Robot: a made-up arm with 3 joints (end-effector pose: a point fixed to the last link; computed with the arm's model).
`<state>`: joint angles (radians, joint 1 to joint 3).
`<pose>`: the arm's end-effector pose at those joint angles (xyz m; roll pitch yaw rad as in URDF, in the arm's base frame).
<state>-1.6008 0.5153 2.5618</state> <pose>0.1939 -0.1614 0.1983 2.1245 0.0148 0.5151</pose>
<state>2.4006 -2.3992 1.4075</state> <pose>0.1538 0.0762 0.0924 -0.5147 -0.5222 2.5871</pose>
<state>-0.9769 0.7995 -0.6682</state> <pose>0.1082 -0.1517 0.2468 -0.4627 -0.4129 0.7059</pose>
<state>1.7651 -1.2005 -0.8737</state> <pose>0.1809 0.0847 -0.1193 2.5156 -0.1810 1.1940</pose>
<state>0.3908 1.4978 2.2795</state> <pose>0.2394 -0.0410 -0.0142 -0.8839 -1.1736 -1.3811</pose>
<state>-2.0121 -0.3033 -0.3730</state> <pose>0.1595 0.0781 0.2639 -1.6213 -0.1279 -0.2758</pose>
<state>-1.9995 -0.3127 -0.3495</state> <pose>0.1603 0.0757 0.2627 -1.6315 -0.1282 -0.2860</pose>
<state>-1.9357 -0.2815 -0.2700</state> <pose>0.1590 0.0645 0.2595 -1.6525 -0.0993 -0.2638</pose>
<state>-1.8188 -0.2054 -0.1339</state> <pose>0.1544 0.0445 0.2528 -1.6799 -0.0501 -0.1993</pose>
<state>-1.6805 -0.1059 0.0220</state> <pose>0.1475 0.0212 0.2425 -1.7019 -0.0116 -0.1053</pose>
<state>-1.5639 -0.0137 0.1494</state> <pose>0.1409 0.0021 0.2317 -1.7133 0.0001 -0.0137</pose>
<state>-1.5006 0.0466 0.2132</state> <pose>0.1369 -0.0080 0.2254 -1.7139 -0.0033 0.0465</pose>
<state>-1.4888 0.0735 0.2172</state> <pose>0.1351 -0.0101 0.2249 -1.7062 -0.0060 0.0733</pose>
